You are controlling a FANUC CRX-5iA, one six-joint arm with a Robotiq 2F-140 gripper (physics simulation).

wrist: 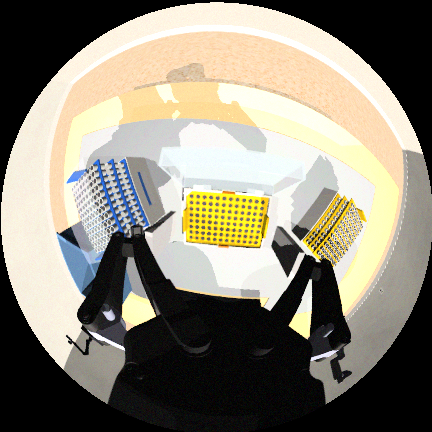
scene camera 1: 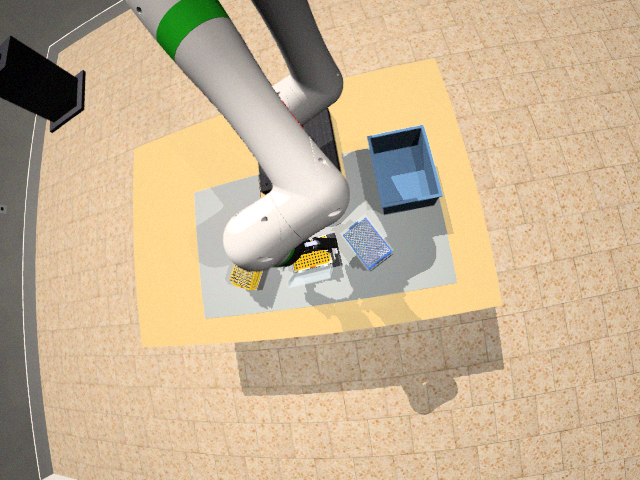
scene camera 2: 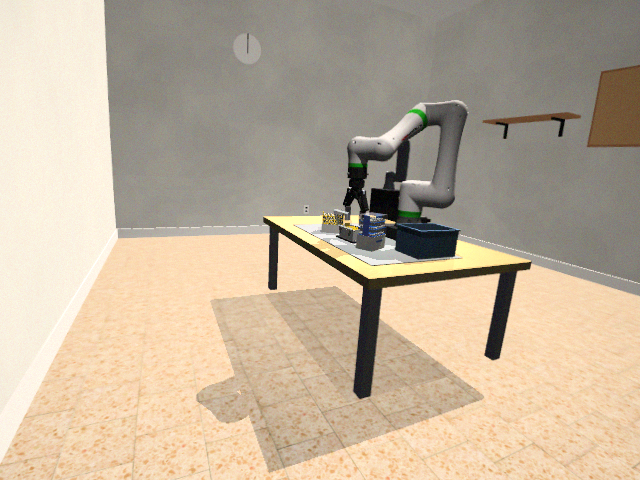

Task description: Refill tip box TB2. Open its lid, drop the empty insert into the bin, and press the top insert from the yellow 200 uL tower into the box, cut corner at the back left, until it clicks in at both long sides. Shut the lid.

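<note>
Tip box TB2 (scene camera 2: 349, 236) stands near the middle of the mat with its clear lid (scene camera 1: 310, 277) (wrist: 230, 164) open, hinged on the side farthest from the arm base. The yellow insert (scene camera 1: 311, 260) (wrist: 226, 219) lies in the box and its holes look dark and empty. My gripper (scene camera 2: 356, 212) (wrist: 225, 229) is open and points down just above the box, with its wide-spread fingers towards the two short ends of the insert. Nothing is between them. The yellow tower (scene camera 1: 245, 277) (scene camera 2: 332, 219) (wrist: 336, 227) stands beside the box, with tips in its stacked inserts.
A blue tower (scene camera 1: 368, 243) (scene camera 2: 371, 241) (wrist: 110, 205) stands on the box's other side, close to one finger in the wrist view. The blue bin (scene camera 1: 412, 204) (scene camera 2: 426, 245) (wrist: 75, 255) stands beyond it. The grey mat (scene camera 1: 227, 304) lies on the yellow table (scene camera 1: 168, 258).
</note>
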